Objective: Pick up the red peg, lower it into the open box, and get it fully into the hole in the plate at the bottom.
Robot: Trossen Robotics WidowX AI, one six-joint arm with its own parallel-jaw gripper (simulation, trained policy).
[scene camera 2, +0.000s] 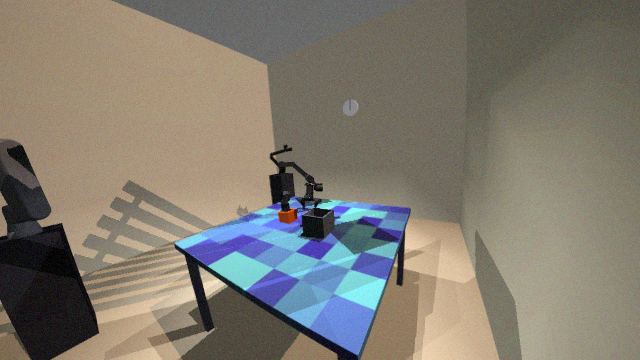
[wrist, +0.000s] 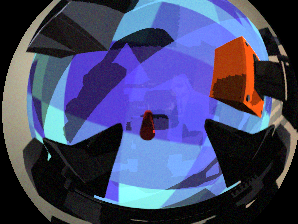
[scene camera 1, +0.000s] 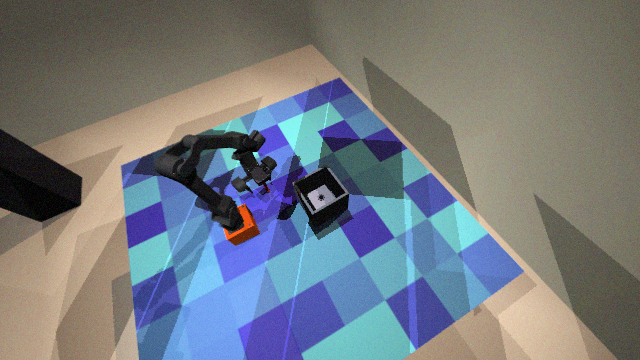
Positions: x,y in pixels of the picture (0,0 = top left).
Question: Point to a dark open box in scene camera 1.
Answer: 323,175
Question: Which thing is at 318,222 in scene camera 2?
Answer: A dark open box.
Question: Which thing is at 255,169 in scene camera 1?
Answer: My gripper.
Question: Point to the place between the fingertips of my gripper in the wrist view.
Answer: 165,125
